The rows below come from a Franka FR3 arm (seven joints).
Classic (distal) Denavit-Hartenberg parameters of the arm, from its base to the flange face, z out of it. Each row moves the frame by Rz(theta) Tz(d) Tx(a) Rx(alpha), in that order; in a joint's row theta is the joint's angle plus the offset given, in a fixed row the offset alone. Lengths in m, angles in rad.
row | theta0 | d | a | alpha
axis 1 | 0.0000 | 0.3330 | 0.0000 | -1.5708
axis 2 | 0.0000 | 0.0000 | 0.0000 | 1.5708
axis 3 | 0.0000 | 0.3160 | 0.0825 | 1.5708
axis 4 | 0.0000 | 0.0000 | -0.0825 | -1.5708
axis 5 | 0.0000 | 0.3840 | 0.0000 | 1.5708
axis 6 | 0.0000 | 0.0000 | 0.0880 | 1.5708
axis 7 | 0.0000 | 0.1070 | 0.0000 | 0.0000
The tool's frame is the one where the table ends.
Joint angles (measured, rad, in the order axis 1, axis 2, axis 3, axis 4, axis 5, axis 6, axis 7), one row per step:
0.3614 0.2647 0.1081 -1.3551 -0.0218 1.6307 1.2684
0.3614 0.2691 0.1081 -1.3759 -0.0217 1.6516 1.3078
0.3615 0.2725 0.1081 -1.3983 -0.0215 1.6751 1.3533
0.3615 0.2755 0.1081 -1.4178 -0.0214 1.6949 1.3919
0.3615 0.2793 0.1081 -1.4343 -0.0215 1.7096 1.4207
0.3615 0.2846 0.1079 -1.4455 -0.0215 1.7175 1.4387
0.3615 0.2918 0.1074 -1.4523 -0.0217 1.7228 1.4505
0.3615 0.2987 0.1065 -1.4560 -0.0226 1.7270 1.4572
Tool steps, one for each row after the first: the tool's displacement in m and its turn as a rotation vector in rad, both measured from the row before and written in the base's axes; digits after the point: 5 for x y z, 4 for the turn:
0.00196 0.00118 -0.01087 -0.0012 0.0045 -0.0390
0.00164 0.00116 -0.01080 -0.0004 0.0027 -0.0449
0.00121 0.00084 -0.00951 -0.0008 0.0029 -0.0382
0.00093 0.00062 -0.00906 -0.0023 0.0053 -0.0284
0.00089 0.00037 -0.00809 -0.0036 0.0080 -0.0179
0.00134 0.00028 -0.00744 -0.0037 0.0080 -0.0121
0.00152 0.00001 -0.00588 -0.0034 0.0055 -0.0073

